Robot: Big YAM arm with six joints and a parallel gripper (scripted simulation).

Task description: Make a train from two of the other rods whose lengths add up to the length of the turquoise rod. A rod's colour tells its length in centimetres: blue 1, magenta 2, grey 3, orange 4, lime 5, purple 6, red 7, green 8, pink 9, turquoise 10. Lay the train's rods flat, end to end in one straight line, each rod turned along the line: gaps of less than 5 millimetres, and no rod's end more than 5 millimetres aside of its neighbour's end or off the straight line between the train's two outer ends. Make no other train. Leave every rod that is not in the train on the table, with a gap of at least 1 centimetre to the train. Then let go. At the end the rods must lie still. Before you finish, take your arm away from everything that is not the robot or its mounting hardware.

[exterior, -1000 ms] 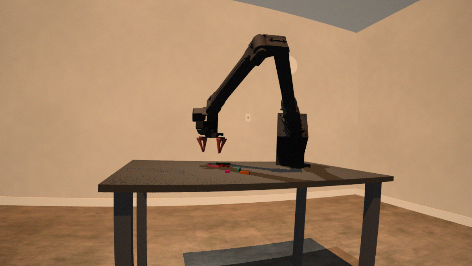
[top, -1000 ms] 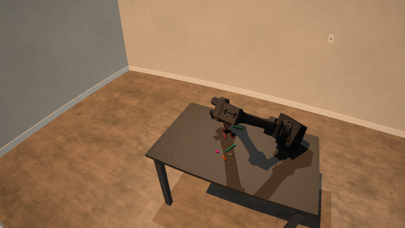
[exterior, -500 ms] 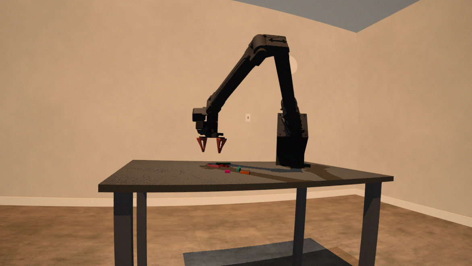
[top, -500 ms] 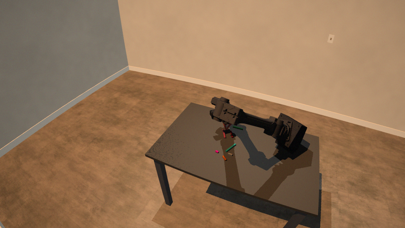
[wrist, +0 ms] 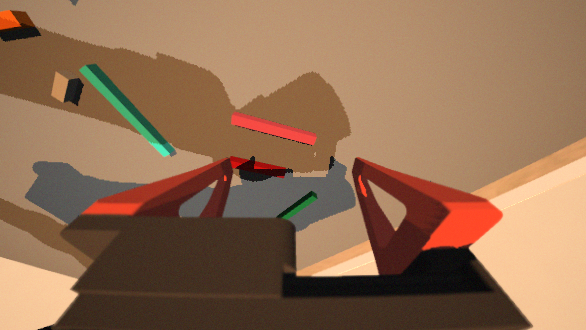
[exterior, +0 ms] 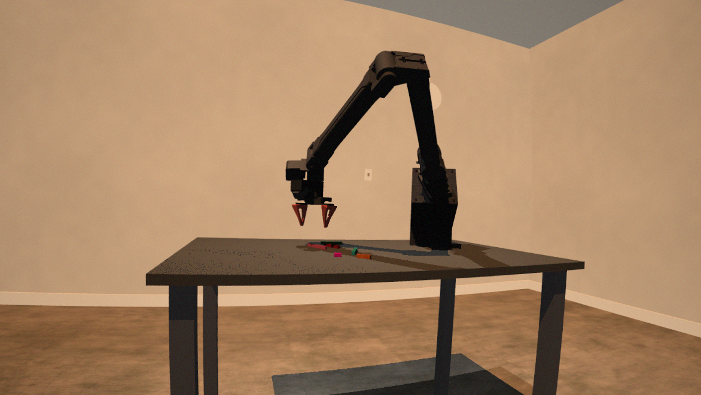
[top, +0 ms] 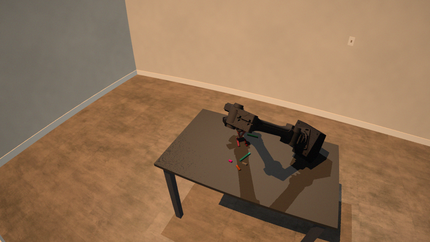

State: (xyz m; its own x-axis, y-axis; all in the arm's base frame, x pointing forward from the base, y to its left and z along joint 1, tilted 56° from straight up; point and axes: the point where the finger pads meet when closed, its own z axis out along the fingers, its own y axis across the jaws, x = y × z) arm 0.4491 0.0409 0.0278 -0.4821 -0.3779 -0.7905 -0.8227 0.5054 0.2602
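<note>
Right now my hand is 170 mm past the grey rod, 150 mm to the right of it and 70 mm above it. The rest, counted from my hand: red rod (60 mm behind, 20 mm to the right, 70 mm below); then green rod (60 mm behind, 110 mm to the right, 70 mm below); then pink rod (20 mm behind, 10 mm to the left, 70 mm below).
</note>
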